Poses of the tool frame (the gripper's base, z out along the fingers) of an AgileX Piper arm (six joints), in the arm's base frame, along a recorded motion.
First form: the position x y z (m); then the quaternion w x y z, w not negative.
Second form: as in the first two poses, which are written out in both.
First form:
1: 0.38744 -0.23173 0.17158 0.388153 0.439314 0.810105 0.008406
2: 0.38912 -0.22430 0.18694 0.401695 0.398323 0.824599 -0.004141
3: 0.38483 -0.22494 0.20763 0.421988 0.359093 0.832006 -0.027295
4: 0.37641 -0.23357 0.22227 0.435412 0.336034 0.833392 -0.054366
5: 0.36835 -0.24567 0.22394 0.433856 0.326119 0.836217 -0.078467
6: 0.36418 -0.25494 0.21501 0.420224 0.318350 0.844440 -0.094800
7: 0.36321 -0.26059 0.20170 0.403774 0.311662 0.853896 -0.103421
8: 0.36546 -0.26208 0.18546 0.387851 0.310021 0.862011 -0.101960
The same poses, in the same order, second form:
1: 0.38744 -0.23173 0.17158; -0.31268 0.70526 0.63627; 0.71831 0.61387 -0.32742; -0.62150 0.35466 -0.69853
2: 0.38912 -0.22430 0.18694; -0.35996 0.66024 0.65918; 0.65359 0.68264 -0.32684; -0.66577 0.31318 -0.67725
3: 0.38483 -0.22494 0.20763; -0.38596 0.62057 0.68259; 0.57450 0.74061 -0.34848; -0.72180 0.25765 -0.64236
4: 0.37641 -0.23357 0.22227; -0.39500 0.60744 0.68920; 0.51275 0.76825 -0.38324; -0.76228 0.20201 -0.61492
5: 0.36835 -0.24567 0.22394; -0.41083 0.61350 0.67442; 0.47733 0.77498 -0.41421; -0.77677 0.15175 -0.61122
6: 0.36418 -0.25494 0.21501; -0.44413 0.61733 0.64935; 0.45798 0.77933 -0.42766; -0.77007 0.10745 -0.62885
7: 0.36321 -0.26059 0.20170; -0.47967 0.61577 0.62510; 0.44874 0.78434 -0.42830; -0.75403 0.07506 -0.65254
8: 0.36546 -0.26208 0.18546; -0.50692 0.61357 0.60544; 0.45539 0.78698 -0.41627; -0.73188 0.06470 -0.67835
